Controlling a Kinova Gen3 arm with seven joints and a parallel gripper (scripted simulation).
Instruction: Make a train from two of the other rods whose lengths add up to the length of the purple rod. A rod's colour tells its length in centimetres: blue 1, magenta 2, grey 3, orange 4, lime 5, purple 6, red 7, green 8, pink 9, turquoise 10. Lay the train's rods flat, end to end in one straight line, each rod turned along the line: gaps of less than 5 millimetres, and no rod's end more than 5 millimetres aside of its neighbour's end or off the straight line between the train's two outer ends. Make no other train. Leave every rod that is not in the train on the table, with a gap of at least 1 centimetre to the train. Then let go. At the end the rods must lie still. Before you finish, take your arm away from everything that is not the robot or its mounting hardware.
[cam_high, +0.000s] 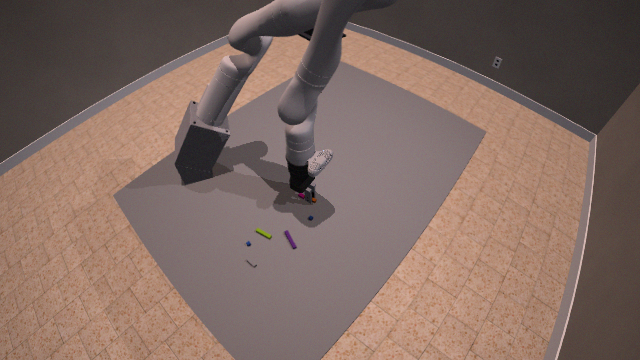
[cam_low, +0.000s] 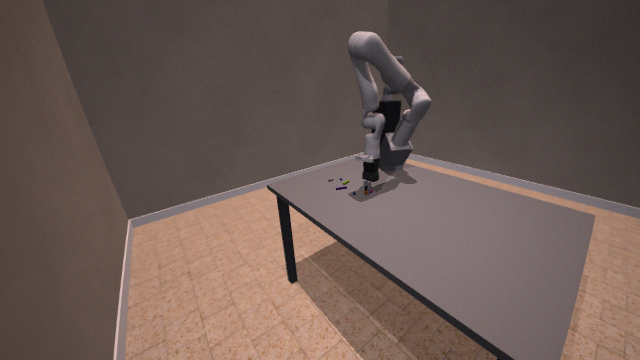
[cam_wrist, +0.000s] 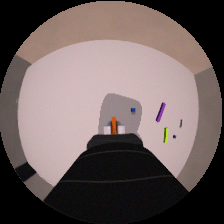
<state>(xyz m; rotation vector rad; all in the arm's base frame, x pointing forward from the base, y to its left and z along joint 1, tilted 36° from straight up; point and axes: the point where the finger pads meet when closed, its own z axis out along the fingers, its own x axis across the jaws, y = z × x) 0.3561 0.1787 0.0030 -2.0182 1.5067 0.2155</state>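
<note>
Right now the magenta rod is 3 cm behind my hand, 2 cm below it and 1 cm to the right of it. The rest, counted from my hand: orange rod 1 cm below; then purple rod 12 cm to the right, 8 cm ahead, 2 cm below; then lime rod 18 cm to the right, 2 cm below, 2 cm ahead.
</note>
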